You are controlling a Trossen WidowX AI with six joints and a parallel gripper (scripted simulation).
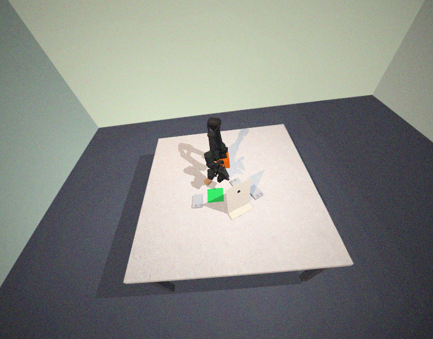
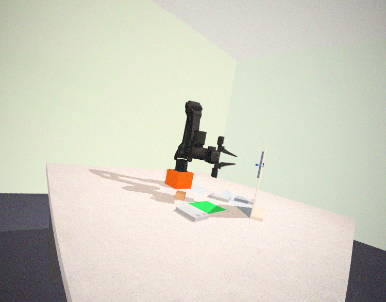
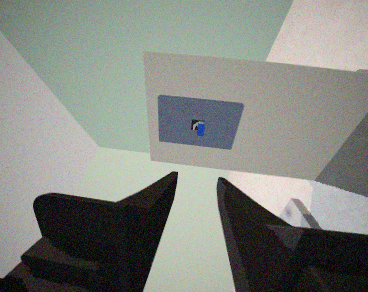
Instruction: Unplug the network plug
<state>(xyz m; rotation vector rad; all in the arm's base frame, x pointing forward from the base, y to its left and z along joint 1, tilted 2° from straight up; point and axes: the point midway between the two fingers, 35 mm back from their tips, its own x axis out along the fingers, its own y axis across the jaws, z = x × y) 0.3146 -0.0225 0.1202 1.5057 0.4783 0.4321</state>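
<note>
My gripper tip is 100 mm short of the blue network plug and 30 mm to the right of it. Also, from my gripper tip: small tan cube (160 mm behind, 150 mm to the right, 200 mm below); then green marked square (30 mm behind, 110 mm to the right, 220 mm below); then panel (120 mm ahead, 40 mm to the left, 80 mm below).
</note>
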